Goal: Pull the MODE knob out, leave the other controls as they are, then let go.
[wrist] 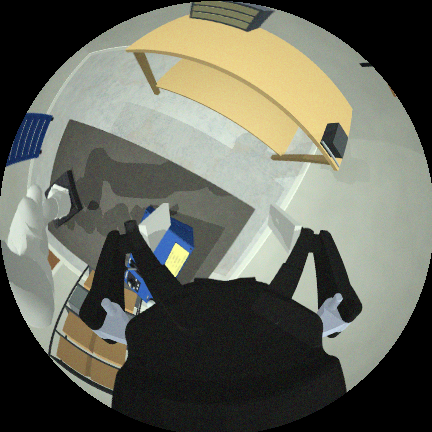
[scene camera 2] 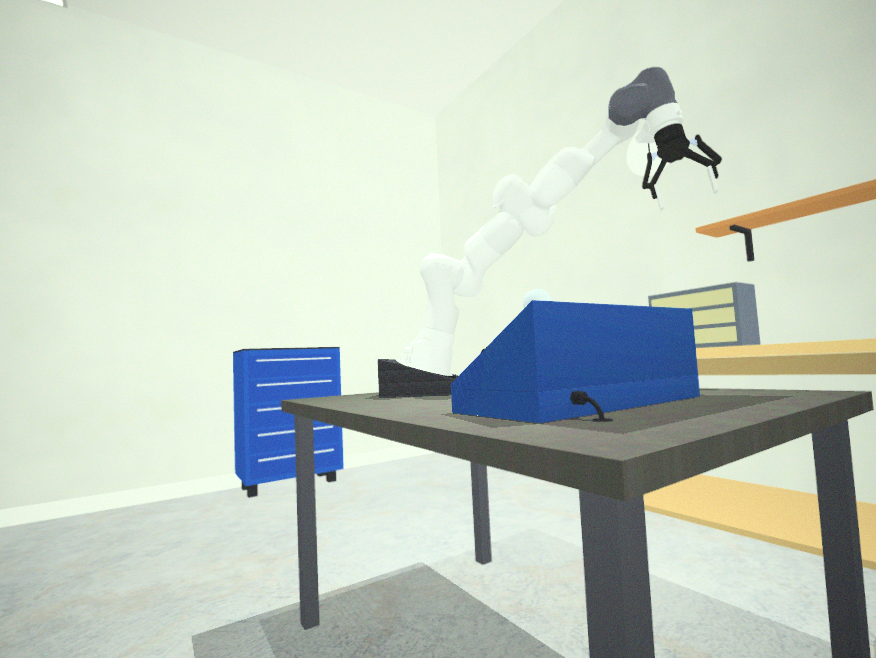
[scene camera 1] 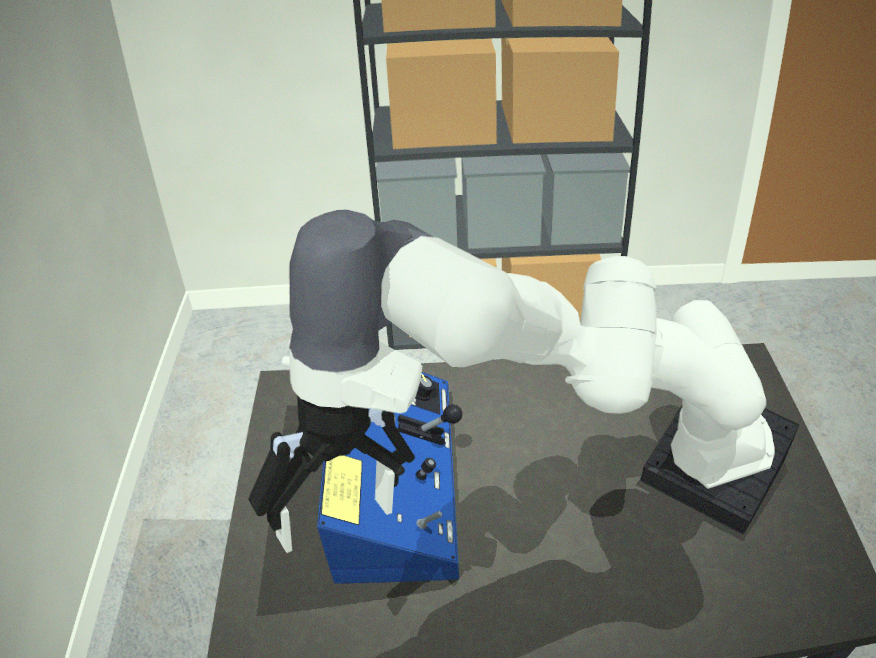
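Observation:
The blue control panel [scene camera 1: 389,568] [scene camera 2: 609,354] [wrist: 184,233] stands on the dark table. In scene camera 1 its sloped face carries a small black knob [scene camera 1: 429,464], a lever with a black ball [scene camera 1: 452,413], a metal toggle [scene camera 1: 429,520] and a round dial [scene camera 1: 424,386] at the far end, partly hidden by the arm. The labels are too small to read, so I cannot tell which control is the MODE knob or how far out it stands. My gripper [scene camera 1: 334,517] [scene camera 2: 687,197] [wrist: 219,213] is wide open and empty, high above the panel and apart from it.
A yellow notice [scene camera 1: 342,490] [wrist: 177,258] lies on the panel's face. A black cable [scene camera 2: 591,403] leaves the panel's back. The arm's black base [scene camera 1: 708,506] stands across the table. A storage rack [scene camera 1: 637,127], a blue drawer cabinet [scene camera 2: 286,417] and a wooden bench [wrist: 240,55] stand around.

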